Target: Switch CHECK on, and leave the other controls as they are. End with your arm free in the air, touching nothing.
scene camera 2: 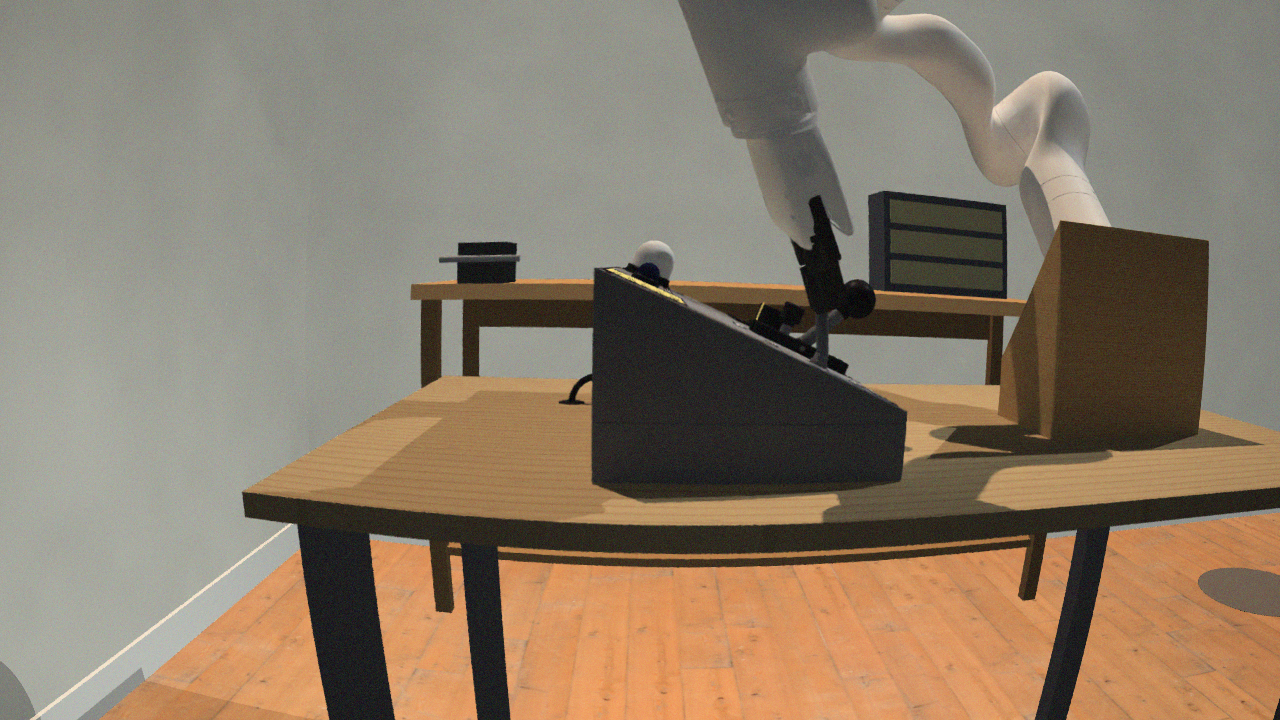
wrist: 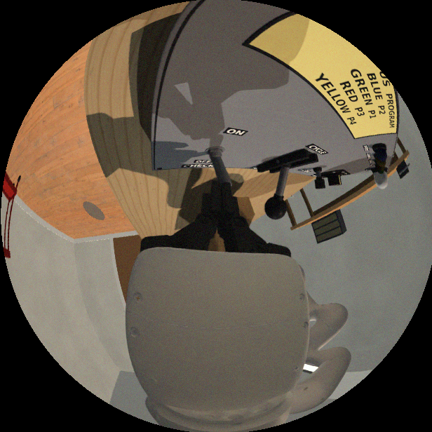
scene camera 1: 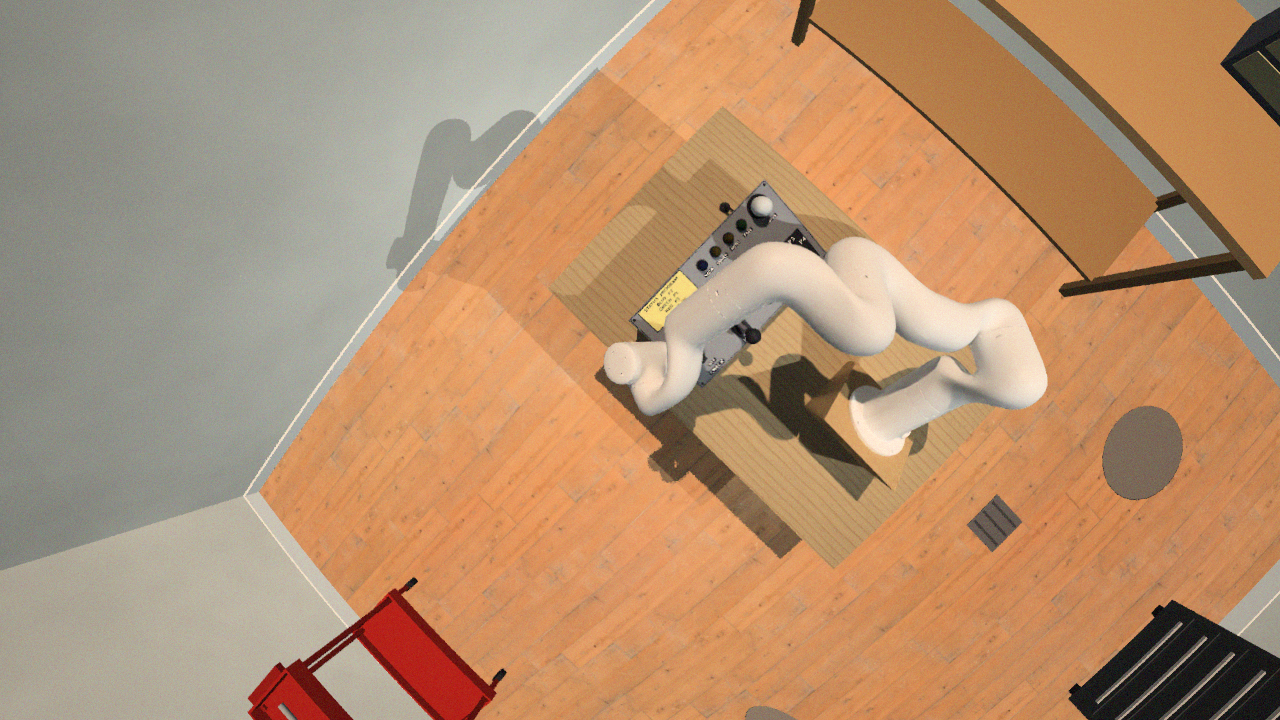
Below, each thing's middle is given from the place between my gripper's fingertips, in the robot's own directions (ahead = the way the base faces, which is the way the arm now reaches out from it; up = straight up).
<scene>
Right now my hand is 120 mm to the left of the cycle lever (scene camera 2: 861,297), 50 mm past it and 10 mm above it. The rest, counted from my hand: grey sloped control panel (scene camera 2: 682,393) 200 mm to the right, 70 mm ahead, 40 mm below.
</scene>
